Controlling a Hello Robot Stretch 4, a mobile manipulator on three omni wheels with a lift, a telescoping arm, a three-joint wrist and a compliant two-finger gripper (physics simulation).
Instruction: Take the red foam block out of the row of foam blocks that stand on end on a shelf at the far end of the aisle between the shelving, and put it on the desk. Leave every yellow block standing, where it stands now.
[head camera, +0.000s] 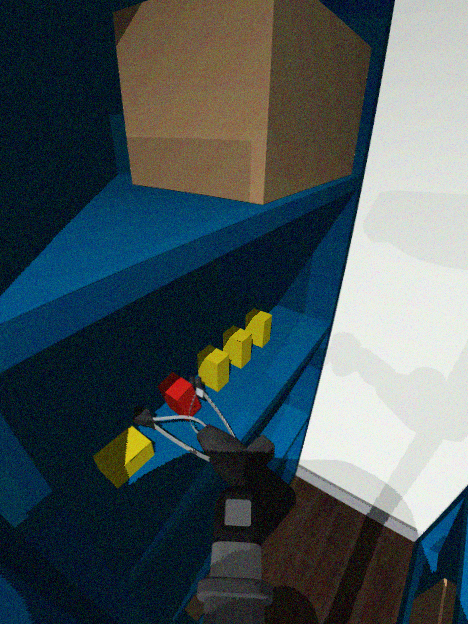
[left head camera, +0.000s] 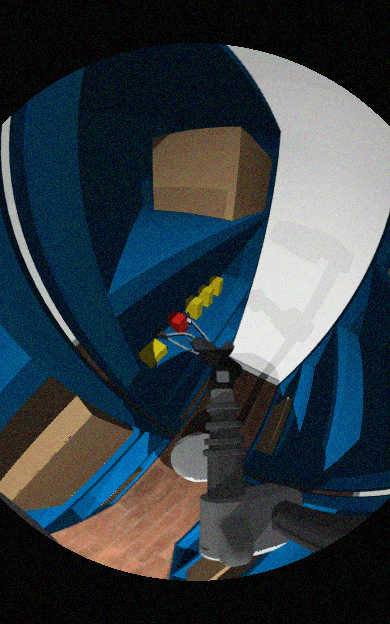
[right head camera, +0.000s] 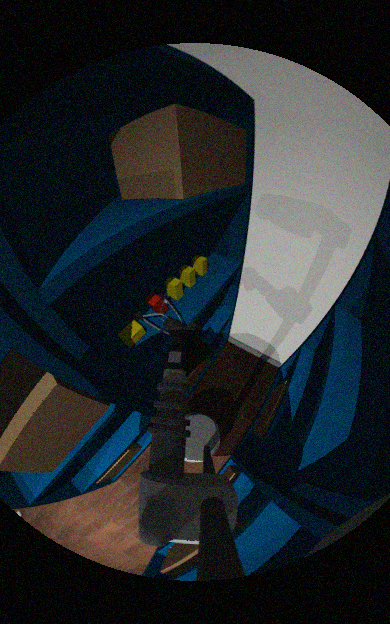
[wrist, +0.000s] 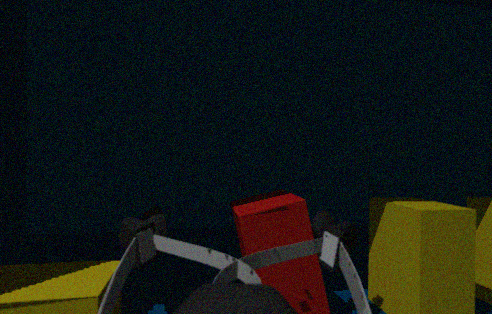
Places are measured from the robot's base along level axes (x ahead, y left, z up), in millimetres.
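Pixels of known places: gripper, between the fingertips: (head camera: 163, 392) (left head camera: 169, 320) (right head camera: 147, 302) (wrist: 238, 227); robot's base, origin of its link: (left head camera: 197, 455) (right head camera: 194, 436).
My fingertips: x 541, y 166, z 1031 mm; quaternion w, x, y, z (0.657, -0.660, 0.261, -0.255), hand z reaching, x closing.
For each thing: its top centre in the pictures, then the offset to it from my fingertips. Level surfaces: height alone.
- red foam block, centre of its top: (wrist: 277, 193) (head camera: 178, 380) (left head camera: 177, 313) (right head camera: 153, 295) dx +9, dy -32, dz +30 mm
- blue shelf, height of its surface: dz -68 mm
- nearest yellow block, centre of its top: (wrist: 35, 279) (head camera: 122, 448) (left head camera: 151, 349) (right head camera: 129, 330) dx -124, dy +54, dz -23 mm
- large cardboard box, centre of its top: (head camera: 263, 28) (right head camera: 184, 123) (left head camera: 223, 144) dx +273, dy -181, dz +659 mm
- Wooden floor, height of its surface: dz -1059 mm
The red foam block (head camera: 183, 395) (left head camera: 178, 322) (right head camera: 156, 302) (wrist: 280, 220) leans to the left in the wrist view, on the blue shelf (head camera: 264, 378). My gripper (head camera: 171, 402) (left head camera: 175, 326) (right head camera: 153, 308) (wrist: 238, 227) is open, with a fingertip on each side of the red block and a gap to it. The nearest yellow block (head camera: 124, 461) (left head camera: 154, 352) (right head camera: 132, 332) (wrist: 55, 295) is tipped, beside the left finger. Three yellow blocks stand upright beyond the right finger: the first (head camera: 214, 370) (wrist: 445, 255), the second (head camera: 237, 347) and the third (head camera: 258, 328). The desk does not show.
A large cardboard box (head camera: 201, 90) (left head camera: 200, 175) (right head camera: 150, 160) sits on the shelf above (head camera: 90, 252), whose front edge runs over the row. A white wall (head camera: 413, 151) closes the aisle on the right. Another box (left head camera: 75, 450) lies on shelving at lower left. Wooden floor (left head camera: 130, 525) shows below.
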